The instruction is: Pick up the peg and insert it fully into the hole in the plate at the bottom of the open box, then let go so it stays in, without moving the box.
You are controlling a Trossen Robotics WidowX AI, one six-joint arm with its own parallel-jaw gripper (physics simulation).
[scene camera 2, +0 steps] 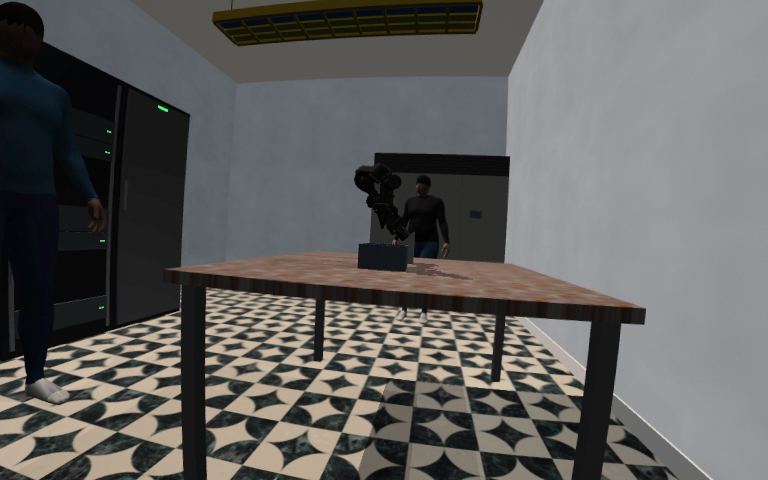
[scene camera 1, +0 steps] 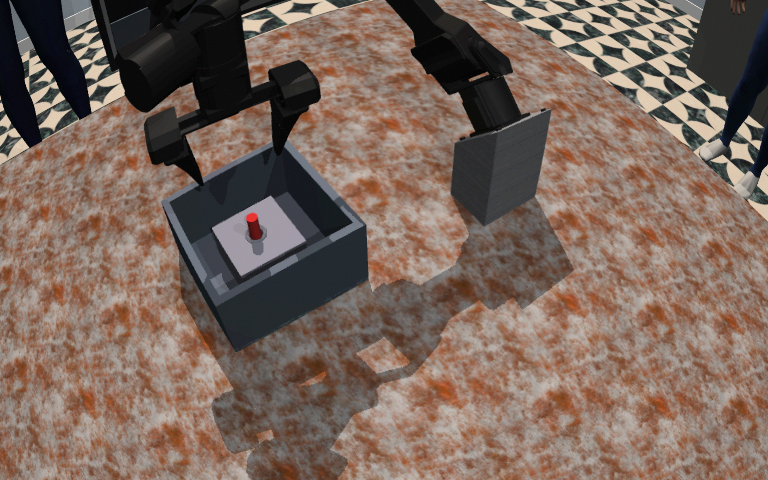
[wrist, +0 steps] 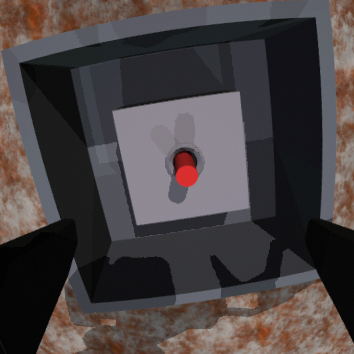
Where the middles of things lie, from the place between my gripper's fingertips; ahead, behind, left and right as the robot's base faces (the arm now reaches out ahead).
Now: hand 12 cm above the dark grey box point(scene camera 2: 392, 257). Also, from my hand: pale plate point(scene camera 1: 245, 258) (13 cm below).
